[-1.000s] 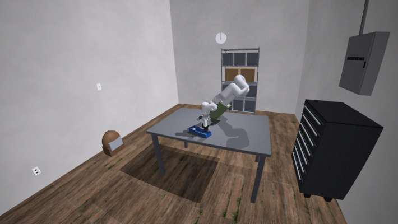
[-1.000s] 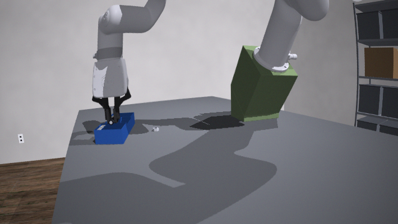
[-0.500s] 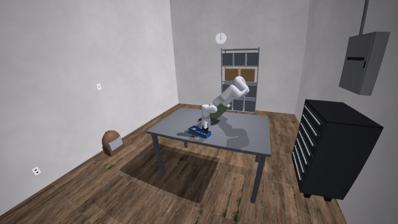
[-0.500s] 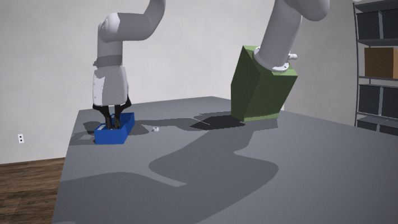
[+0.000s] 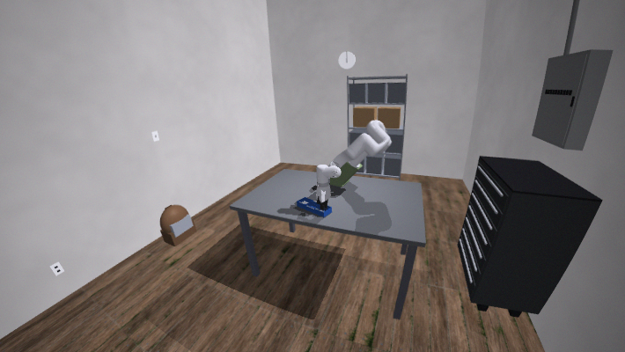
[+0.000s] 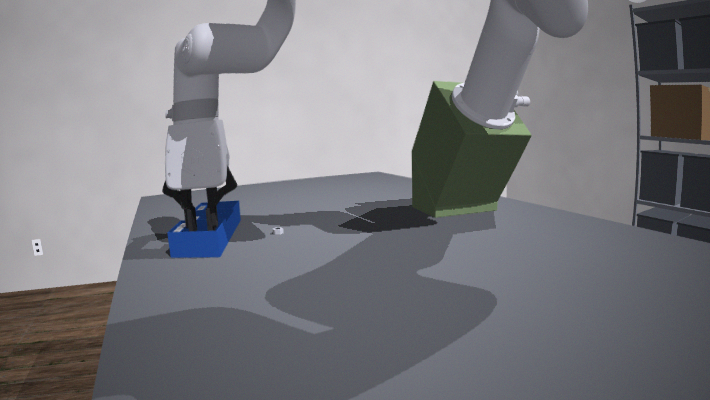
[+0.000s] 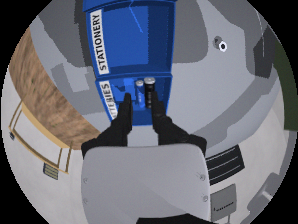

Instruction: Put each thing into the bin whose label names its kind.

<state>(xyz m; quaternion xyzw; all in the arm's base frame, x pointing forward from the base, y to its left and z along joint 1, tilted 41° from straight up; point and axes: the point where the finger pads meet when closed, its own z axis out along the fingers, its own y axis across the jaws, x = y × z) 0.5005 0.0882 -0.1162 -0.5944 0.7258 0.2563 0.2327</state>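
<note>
Right now the blue battery is 4 cm below my hand. The rest, counted from my hand: blue bin 1 cm behind, 8 cm to the right, 3 cm below; then small nut 13 cm behind, 6 cm to the right, 4 cm below; then black battery 1 cm behind, 3 cm below.
</note>
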